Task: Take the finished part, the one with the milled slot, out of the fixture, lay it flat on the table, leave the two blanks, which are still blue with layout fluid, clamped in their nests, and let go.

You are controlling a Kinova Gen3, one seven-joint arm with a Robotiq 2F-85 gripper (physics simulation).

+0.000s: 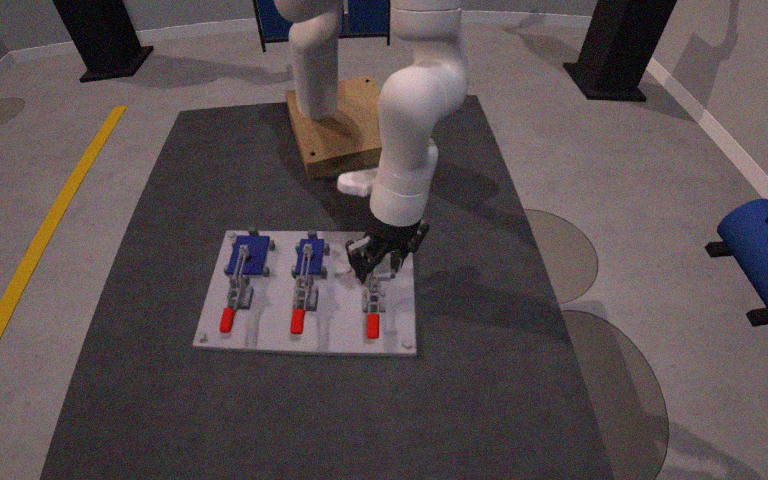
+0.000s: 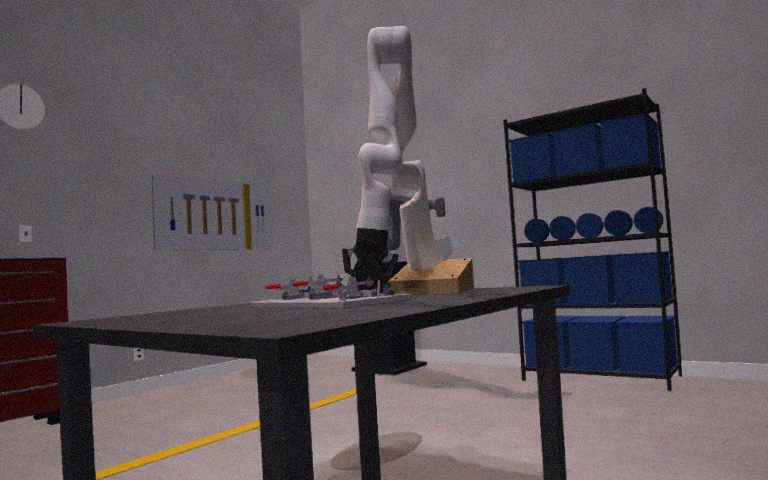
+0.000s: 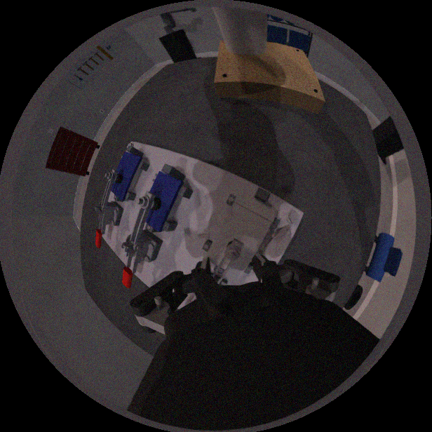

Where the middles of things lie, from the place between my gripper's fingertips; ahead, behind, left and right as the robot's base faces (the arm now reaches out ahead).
I see my gripper 12 cm to the left of the white fixture plate (image 1: 339,326), 1 cm short of it and 1 cm above it.
